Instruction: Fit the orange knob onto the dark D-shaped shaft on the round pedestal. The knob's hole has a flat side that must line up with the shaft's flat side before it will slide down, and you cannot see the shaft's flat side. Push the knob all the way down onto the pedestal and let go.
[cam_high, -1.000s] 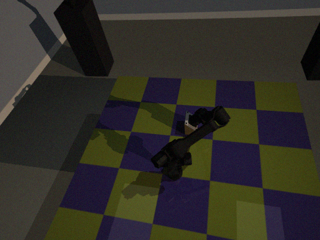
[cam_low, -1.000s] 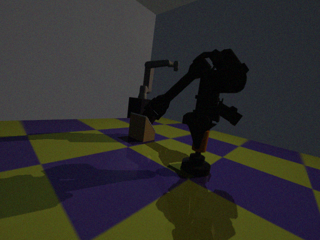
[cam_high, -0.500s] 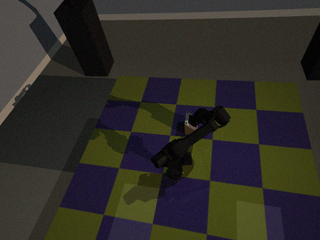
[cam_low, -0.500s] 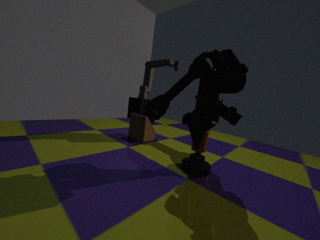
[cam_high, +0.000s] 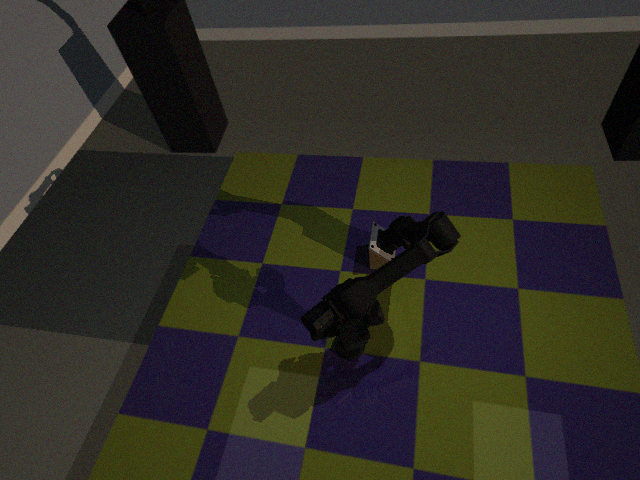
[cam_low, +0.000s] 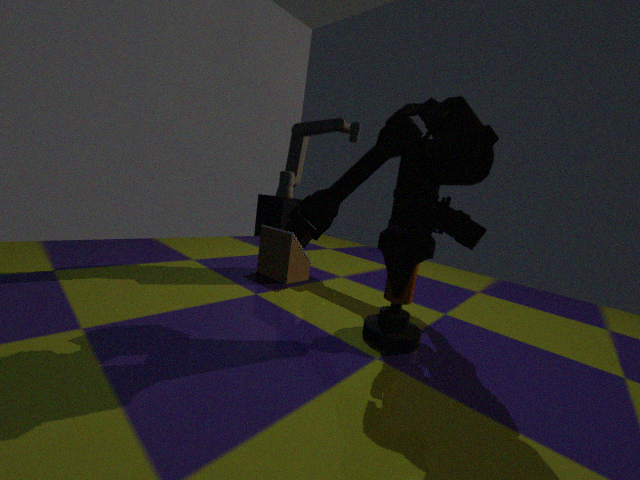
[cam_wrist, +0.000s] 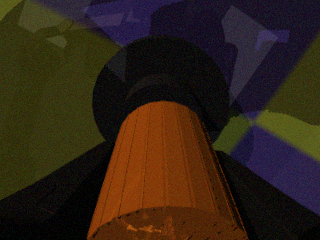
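Right now my gripper tip is 20 mm below the orange knob. Also, from my gripper tip: dark pedestal 40 mm below.
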